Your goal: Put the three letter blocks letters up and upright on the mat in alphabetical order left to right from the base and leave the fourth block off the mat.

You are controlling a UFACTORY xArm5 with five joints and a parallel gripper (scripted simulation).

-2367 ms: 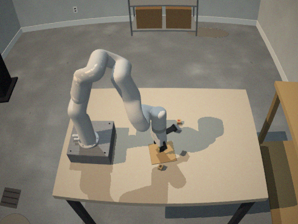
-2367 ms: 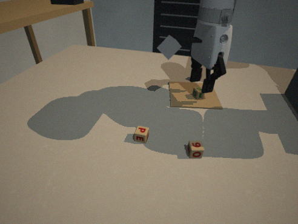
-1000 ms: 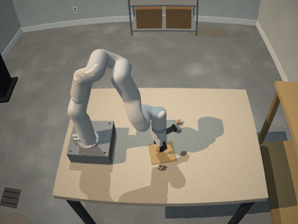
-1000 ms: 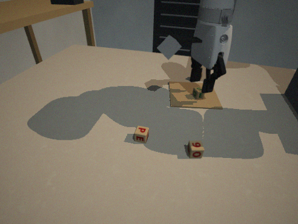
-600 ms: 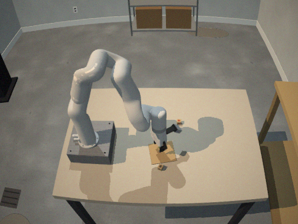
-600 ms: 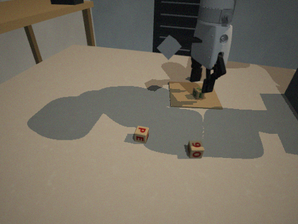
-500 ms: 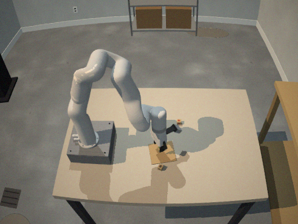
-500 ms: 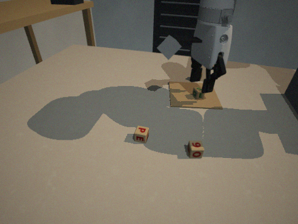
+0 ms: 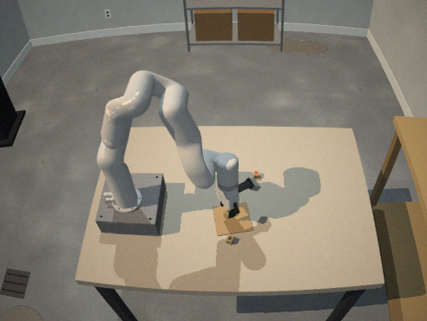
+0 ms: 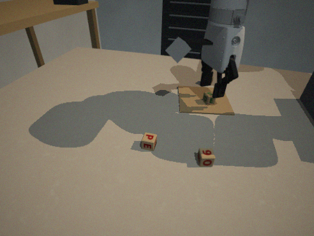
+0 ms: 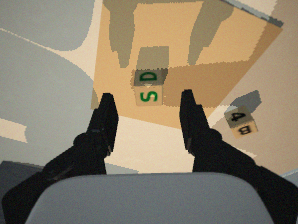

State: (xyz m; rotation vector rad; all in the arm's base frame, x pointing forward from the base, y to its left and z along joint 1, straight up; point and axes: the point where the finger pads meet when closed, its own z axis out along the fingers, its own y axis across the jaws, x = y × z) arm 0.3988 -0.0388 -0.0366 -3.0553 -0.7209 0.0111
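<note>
The green-marked block is 4 cm below my hand. Also, from my hand: tan mat 1 cm ahead, 2 cm to the right, 5 cm below; red-marked block 2 cm ahead, 21 cm to the left, 4 cm below.
</note>
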